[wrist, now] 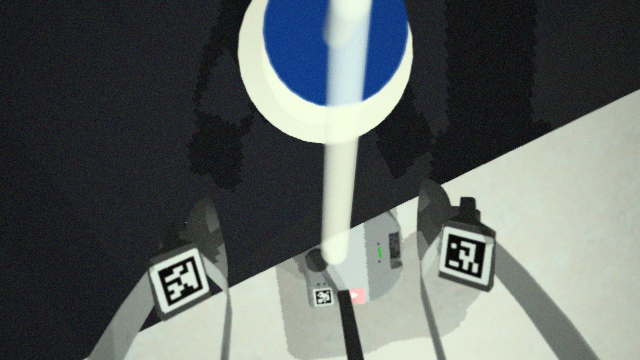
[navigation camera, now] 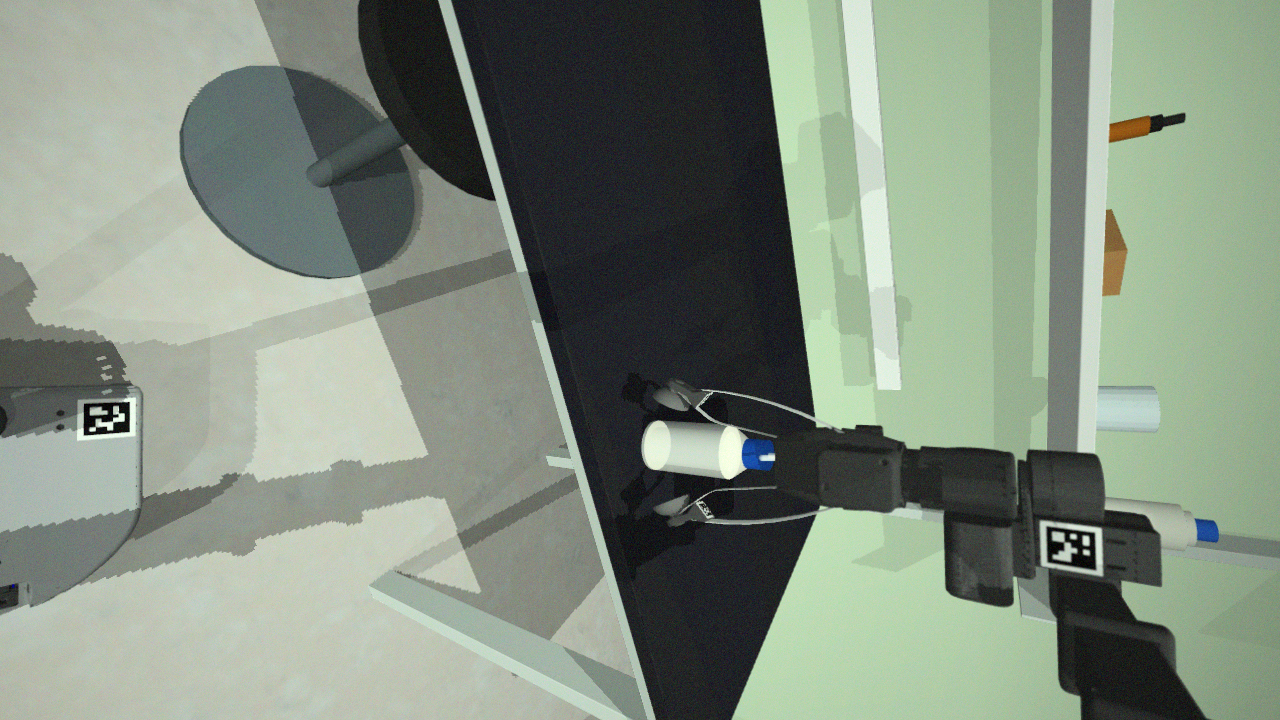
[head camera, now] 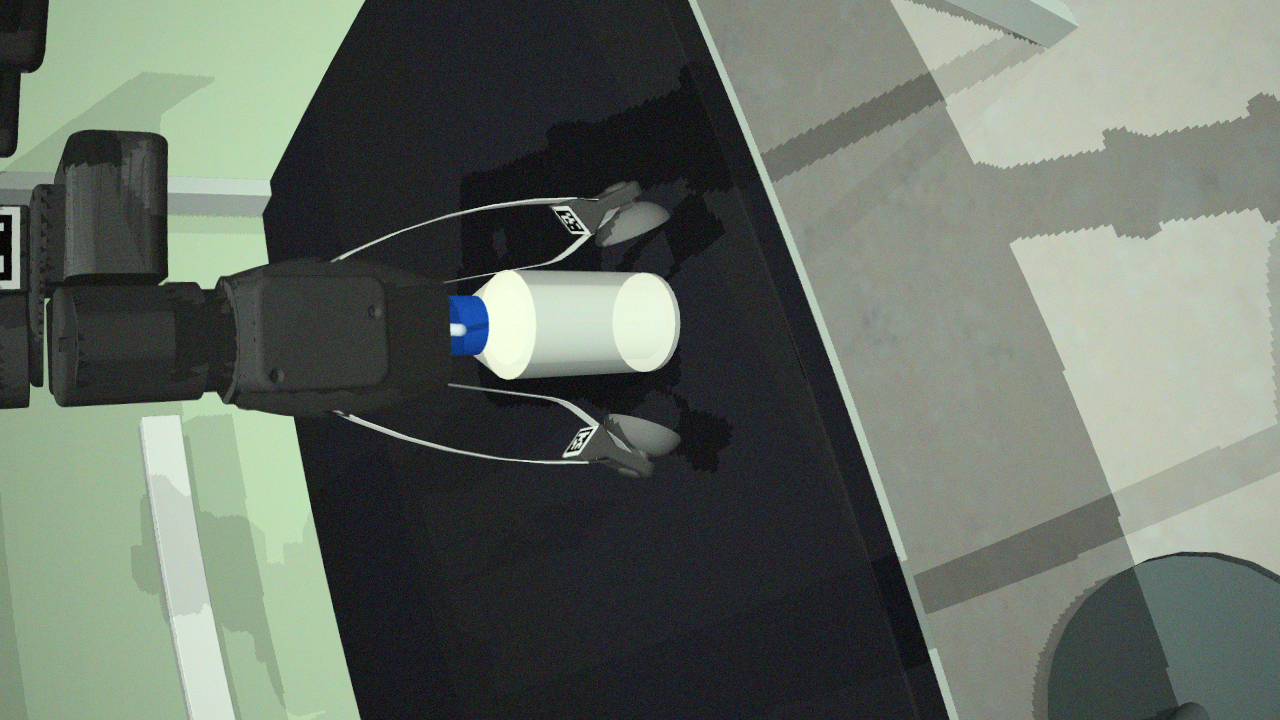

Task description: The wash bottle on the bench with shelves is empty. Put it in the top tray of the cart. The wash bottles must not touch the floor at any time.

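Places are measured from the robot's base along level axes (x left, y up, z ahead), in metres.
Where they show: gripper, fingertip midpoint: (navigation camera: 656,449) (head camera: 665,328).
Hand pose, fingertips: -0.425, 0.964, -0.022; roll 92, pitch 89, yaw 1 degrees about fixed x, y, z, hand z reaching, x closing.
After its pixels a point has its place, as x, y, z.
The white wash bottle (head camera: 572,324) {-0.469, 0.991, -0.028} (navigation camera: 693,449) {-0.470, 0.984, -0.027} (wrist: 300,125), with a blue cap and a thin white spout, stands upright on the black bench top (head camera: 554,582) {-0.622, 0.914, 0.145} (navigation camera: 644,223) {-0.482, 0.914, 0.239} (wrist: 100,100). My gripper (head camera: 639,328) {-0.425, 0.964, -0.022} (navigation camera: 671,453) {-0.425, 0.964, -0.022} (wrist: 319,214) {-0.425, 0.964, -0.022} is open and points down. In the head and navigation views its fingers appear on either side of the bottle, with gaps. In the wrist view the body and cap are beyond the line of the fingertips, and the spout reaches back between them. The gripper body hides part of the cap and spout in the head view. The cart does not show.
A shelf rail (navigation camera: 1078,223) runs behind the bench. By it are an orange-handled tool (navigation camera: 1129,129) {-0.867, 1.412, 0.363}, an orange box (navigation camera: 1112,255) {-0.900, 1.397, 0.208}, a pale cylinder (navigation camera: 1129,408) {-1.011, 1.429, -0.006} and another blue-capped bottle (navigation camera: 1172,523) {-1.120, 1.495, -0.195}, partly behind my wrist. A round stool base (head camera: 1226,626) (navigation camera: 250,170) stands before the bench.
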